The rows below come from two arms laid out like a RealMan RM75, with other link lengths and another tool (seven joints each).
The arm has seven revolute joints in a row. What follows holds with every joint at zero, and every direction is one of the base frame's.
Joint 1 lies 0.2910 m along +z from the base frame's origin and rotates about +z.
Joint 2 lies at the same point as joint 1 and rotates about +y.
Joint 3 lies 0.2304 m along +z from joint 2 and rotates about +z.
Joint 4 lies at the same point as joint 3 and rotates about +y.
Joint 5 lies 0.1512 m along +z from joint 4 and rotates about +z.
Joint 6 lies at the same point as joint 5 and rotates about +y.
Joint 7 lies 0.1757 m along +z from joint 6 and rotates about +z.
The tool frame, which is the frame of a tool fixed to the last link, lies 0.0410 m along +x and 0.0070 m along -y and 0.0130 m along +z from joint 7; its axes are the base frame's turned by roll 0.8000, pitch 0.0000 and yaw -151.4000 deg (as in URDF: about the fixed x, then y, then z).
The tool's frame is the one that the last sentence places.
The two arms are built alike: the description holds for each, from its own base.
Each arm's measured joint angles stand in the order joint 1, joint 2, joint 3, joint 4, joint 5, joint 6, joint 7.
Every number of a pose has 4 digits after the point.
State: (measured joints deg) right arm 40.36 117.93 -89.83 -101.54 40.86 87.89 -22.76; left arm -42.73 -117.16 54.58 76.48 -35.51 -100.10 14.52
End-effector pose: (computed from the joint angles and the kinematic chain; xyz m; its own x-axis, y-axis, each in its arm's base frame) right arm 0.1060 0.2902 0.0276 -0.7068 0.6874 0.1671 0.6957 0.6326 0.3403; left arm -0.1544 0.3645 0.0776 -0.7718 -0.6358 0.0085 -0.5961 0.7281 0.3385
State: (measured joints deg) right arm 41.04 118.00 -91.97 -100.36 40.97 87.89 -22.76; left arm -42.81 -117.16 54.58 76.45 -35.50 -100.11 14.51
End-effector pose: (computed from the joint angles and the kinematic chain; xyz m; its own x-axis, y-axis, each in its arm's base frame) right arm 0.1066 0.2860 0.0207 -0.7184 0.6843 0.1250 0.6796 0.6521 0.3360; left arm -0.1540 0.3647 0.0776 -0.7723 -0.6352 0.0088 -0.5955 0.7287 0.3381
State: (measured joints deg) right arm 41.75 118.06 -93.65 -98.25 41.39 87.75 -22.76; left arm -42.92 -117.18 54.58 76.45 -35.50 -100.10 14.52
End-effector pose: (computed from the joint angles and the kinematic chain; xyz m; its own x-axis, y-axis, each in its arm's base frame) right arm 0.1095 0.2822 0.0138 -0.7172 0.6918 0.0838 0.6755 0.6605 0.3277; left arm -0.1532 0.3649 0.0774 -0.7736 -0.6336 0.0087 -0.5941 0.7300 0.3379
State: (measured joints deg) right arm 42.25 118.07 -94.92 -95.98 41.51 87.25 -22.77; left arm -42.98 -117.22 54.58 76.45 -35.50 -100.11 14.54
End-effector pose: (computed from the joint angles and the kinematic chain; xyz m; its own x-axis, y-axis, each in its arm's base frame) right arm 0.1139 0.2804 0.0084 -0.7098 0.7024 0.0536 0.6772 0.6595 0.3261; left arm -0.1527 0.3650 0.0772 -0.7745 -0.6325 0.0088 -0.5932 0.7310 0.3372
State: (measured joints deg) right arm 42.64 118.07 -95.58 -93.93 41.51 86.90 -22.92; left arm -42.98 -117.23 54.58 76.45 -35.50 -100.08 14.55
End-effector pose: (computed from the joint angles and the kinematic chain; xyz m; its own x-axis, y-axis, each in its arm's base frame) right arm 0.1185 0.2799 0.0050 -0.7001 0.7133 0.0314 0.6814 0.6543 0.3280; left arm -0.1527 0.3650 0.0771 -0.7747 -0.6323 0.0085 -0.5930 0.7311 0.3373
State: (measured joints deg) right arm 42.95 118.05 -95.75 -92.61 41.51 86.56 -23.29; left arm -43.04 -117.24 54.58 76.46 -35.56 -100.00 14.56
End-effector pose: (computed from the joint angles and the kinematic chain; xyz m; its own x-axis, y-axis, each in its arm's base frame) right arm 0.1208 0.2807 0.0035 -0.6966 0.7172 0.0213 0.6821 0.6527 0.3299; left arm -0.1520 0.3654 0.0772 -0.7760 -0.6307 0.0069 -0.5919 0.7320 0.3375
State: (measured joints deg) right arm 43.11 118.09 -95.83 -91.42 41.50 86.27 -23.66; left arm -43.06 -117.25 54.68 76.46 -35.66 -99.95 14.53
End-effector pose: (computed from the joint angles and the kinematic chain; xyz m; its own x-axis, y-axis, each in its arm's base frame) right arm 0.1234 0.2811 0.0020 -0.6917 0.7221 0.0128 0.6844 0.6497 0.3310; left arm -0.1514 0.3654 0.0769 -0.7770 -0.6295 0.0067 -0.5910 0.7331 0.3365
